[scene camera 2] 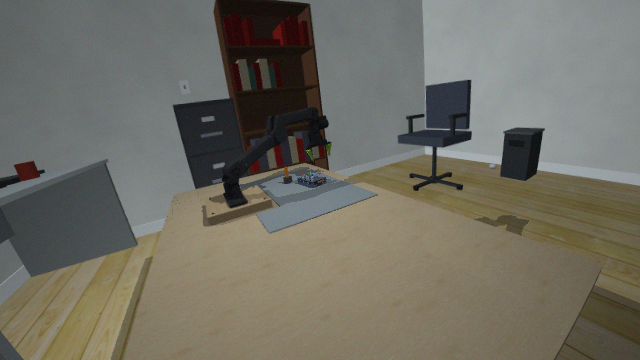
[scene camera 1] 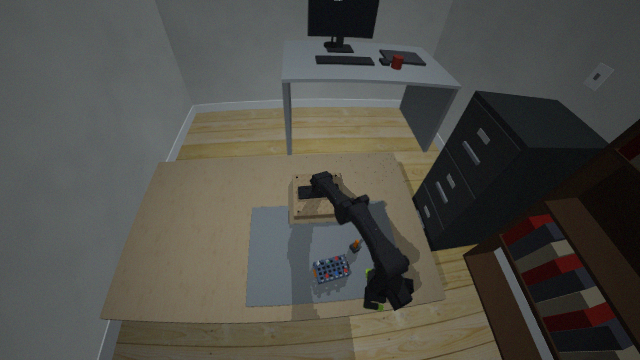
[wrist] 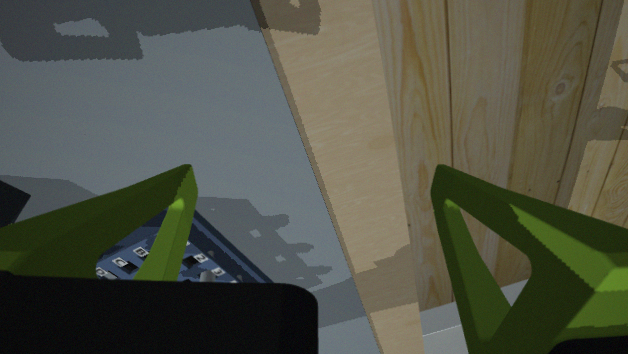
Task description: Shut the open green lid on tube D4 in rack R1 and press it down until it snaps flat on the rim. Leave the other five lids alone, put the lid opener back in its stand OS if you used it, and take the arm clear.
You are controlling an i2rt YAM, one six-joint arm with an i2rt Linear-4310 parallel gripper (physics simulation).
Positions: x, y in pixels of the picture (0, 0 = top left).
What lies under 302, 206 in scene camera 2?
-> A grey mat.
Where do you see a grey mat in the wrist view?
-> At 102, 102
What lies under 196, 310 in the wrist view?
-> My gripper.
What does my gripper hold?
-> Nothing.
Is my gripper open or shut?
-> Open.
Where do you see a grey mat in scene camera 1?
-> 280, 265
